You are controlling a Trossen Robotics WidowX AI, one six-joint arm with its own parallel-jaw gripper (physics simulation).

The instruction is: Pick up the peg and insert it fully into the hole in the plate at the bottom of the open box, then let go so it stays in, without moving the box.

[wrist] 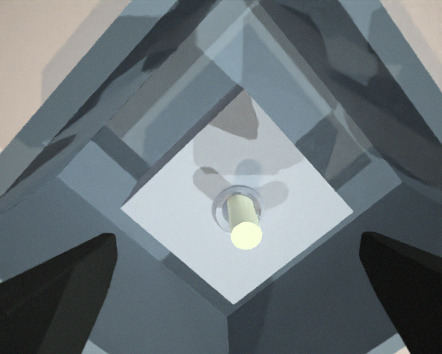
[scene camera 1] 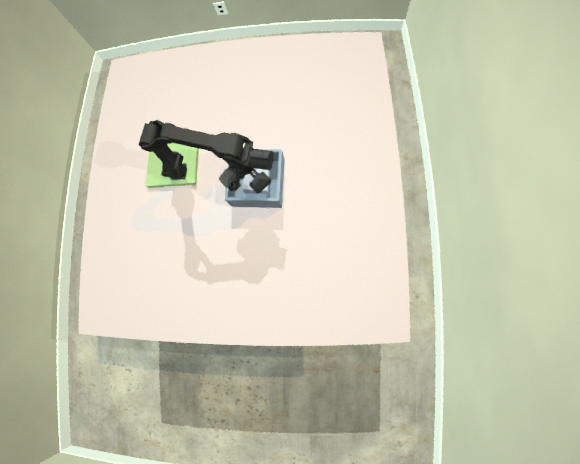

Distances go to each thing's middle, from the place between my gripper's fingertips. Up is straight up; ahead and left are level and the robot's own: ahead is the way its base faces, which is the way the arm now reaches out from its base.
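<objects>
My gripper: 6 cm above the blue-grey box (scene camera 1: 238,198), 1 cm short of it, 1 cm to the right of it. Pale yellow-green peg (wrist: 245,231): 7 cm below my hand, 1 cm to the left of it.
</objects>
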